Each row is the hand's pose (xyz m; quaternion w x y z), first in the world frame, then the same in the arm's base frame.
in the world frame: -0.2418 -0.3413 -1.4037 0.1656 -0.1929 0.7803 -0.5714
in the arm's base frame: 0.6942 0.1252 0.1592 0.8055 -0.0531 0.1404 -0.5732
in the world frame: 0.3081 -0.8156 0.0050 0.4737 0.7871 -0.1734 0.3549
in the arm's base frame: -0.7230 -0.1301 0.8210 0.1950 0.1752 -0.0483 0.9638
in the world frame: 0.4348 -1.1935 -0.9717 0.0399 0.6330 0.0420 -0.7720
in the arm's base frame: 0.2417 -0.0097 1.2305 0.4847 0.8721 0.0672 -0.0085
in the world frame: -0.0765 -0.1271 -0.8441 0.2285 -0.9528 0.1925 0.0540
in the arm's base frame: 0.0875 0.2316 0.0760 0.0341 -0.7138 -0.3947 -0.5775
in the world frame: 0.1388 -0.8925 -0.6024 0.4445 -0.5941 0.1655 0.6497
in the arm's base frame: -0.0884 -0.1425 0.7969 0.0061 0.9512 0.2909 -0.1023
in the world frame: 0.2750 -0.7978 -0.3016 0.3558 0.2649 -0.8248 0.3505
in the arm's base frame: -0.4225 -0.0627 0.7978 0.4335 -0.1483 0.5450 -0.7022
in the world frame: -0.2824 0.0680 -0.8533 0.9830 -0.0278 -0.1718 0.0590
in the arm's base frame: 0.1163 0.2009 -0.2047 0.4245 -0.2081 -0.7712 0.4263
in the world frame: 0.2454 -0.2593 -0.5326 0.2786 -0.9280 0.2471 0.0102
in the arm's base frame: -0.2678 0.3073 0.3695 0.1227 -0.7012 -0.3976 -0.5790
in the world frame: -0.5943 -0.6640 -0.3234 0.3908 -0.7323 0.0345 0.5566
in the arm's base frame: -0.2216 -0.6209 0.1481 0.1222 0.9061 0.4032 0.0380
